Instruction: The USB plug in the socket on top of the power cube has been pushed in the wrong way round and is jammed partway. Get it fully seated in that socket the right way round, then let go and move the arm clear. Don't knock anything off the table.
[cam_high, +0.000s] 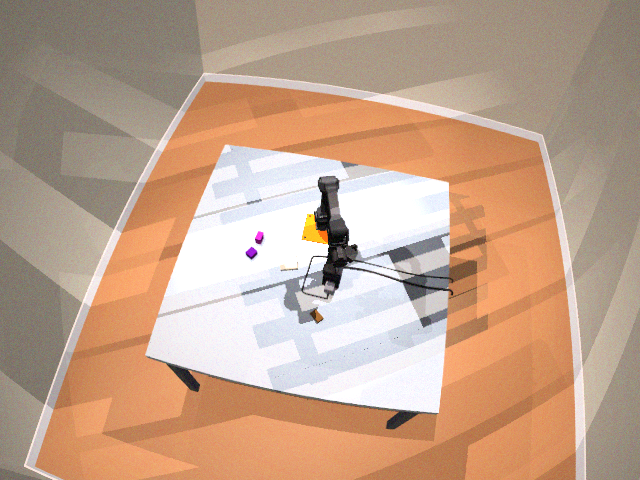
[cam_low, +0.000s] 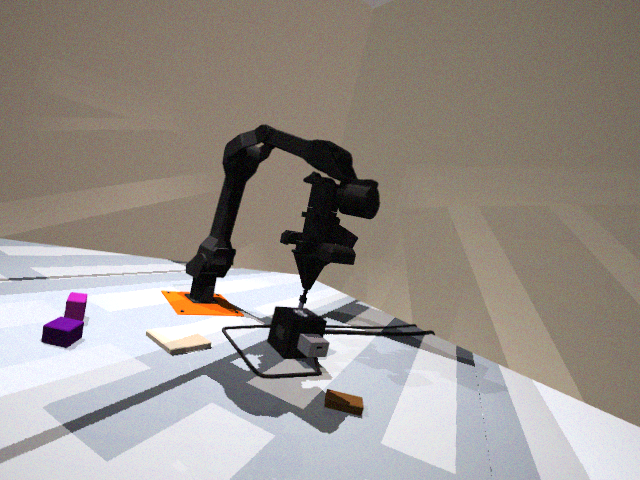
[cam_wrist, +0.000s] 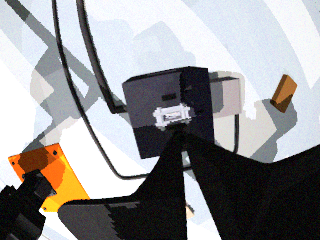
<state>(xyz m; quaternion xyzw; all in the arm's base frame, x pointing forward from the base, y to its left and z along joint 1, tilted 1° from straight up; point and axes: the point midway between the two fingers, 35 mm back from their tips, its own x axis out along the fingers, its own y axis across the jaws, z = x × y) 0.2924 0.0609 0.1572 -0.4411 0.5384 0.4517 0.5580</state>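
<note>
The USB plug is 20 mm below my gripper tip. Also, from my gripper tip: pale socket 60 mm below; brown wedge 190 mm ahead, 60 mm to the right, 120 mm below; beige slab 70 mm behind, 200 mm to the right, 120 mm below.
</note>
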